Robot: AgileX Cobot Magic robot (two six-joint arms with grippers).
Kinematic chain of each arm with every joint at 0, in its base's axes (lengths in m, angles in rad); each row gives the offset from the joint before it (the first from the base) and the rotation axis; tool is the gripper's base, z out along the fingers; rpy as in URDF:
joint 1: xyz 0 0 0.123 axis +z
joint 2: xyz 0 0 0 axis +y
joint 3: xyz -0.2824 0 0.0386 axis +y
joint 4: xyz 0.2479 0 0.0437 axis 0.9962 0 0.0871
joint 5: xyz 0 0 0 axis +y
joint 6: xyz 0.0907 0 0.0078 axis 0.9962 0 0.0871
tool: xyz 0 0 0 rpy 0 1.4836 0
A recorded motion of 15 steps. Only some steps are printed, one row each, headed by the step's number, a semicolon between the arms.
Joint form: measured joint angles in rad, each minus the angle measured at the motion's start. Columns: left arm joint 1, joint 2, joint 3, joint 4, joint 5, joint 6; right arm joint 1, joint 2, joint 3, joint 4, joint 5, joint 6.
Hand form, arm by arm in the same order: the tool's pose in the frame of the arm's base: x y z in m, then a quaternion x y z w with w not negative. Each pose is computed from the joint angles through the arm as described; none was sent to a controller.
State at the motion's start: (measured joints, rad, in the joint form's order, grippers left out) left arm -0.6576 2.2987 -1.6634 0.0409 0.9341 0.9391; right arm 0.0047 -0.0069 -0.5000 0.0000 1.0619 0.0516
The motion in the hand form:
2: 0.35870 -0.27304 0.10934 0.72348 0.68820 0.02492 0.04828; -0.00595 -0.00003 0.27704 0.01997 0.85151 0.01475 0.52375
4: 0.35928 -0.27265 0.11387 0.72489 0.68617 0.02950 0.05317; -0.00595 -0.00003 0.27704 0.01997 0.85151 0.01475 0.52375
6: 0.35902 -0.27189 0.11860 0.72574 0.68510 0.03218 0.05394; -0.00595 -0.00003 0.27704 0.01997 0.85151 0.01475 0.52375
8: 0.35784 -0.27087 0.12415 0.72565 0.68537 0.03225 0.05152; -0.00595 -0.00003 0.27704 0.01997 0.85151 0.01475 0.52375
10: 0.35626 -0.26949 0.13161 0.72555 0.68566 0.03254 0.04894; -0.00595 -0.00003 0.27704 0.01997 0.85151 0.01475 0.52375
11: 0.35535 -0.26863 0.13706 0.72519 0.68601 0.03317 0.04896; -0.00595 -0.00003 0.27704 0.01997 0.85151 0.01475 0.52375
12: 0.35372 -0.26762 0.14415 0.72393 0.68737 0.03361 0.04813; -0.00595 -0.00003 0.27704 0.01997 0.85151 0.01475 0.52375
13: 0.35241 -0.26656 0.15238 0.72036 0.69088 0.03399 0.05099; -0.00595 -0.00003 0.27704 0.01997 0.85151 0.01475 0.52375
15: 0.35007 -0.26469 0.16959 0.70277 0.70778 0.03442 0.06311; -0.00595 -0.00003 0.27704 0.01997 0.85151 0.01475 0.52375
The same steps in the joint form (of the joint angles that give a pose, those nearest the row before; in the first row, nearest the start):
2: 0.0000 -0.0082 0.0000 0.0022 -0.0058 0.0000; 0.0000 0.0000 0.0000 0.0000 0.0000 0.0000
4: 0.0000 -0.0182 0.0000 0.0113 -0.0069 0.0000; 0.0000 0.0000 0.0000 0.0000 0.0000 0.0000
6: 0.0000 -0.0288 0.0000 0.0171 0.0015 0.0000; 0.0000 0.0000 0.0000 0.0000 0.0000 0.0000
8: 0.0000 -0.0416 0.0000 0.0175 0.0190 0.0000; 0.0000 0.0000 0.0000 0.0000 0.0000 0.0000
10: 0.0000 -0.0587 0.0000 0.0183 0.0411 0.0000; 0.0000 0.0000 0.0000 0.0000 0.0000 0.0000
11: 0.0000 -0.0712 0.0000 0.0194 0.0534 -0.0009; 0.0000 0.0000 0.0000 0.0000 0.0000 0.0000
12: -0.0007 -0.0875 0.0000 0.0203 0.0714 -0.0049; 0.0000 0.0000 0.0000 0.0000 0.0000 0.0000
13: -0.0007 -0.1064 0.0000 0.0203 0.0847 -0.0141; 0.0000 0.0000 0.0000 0.0000 0.0000 0.0000
15: -0.0007 -0.1458 0.0000 0.0203 0.1013 -0.0615; 0.0000 0.0000 0.0000 0.0000 0.0000 0.0000

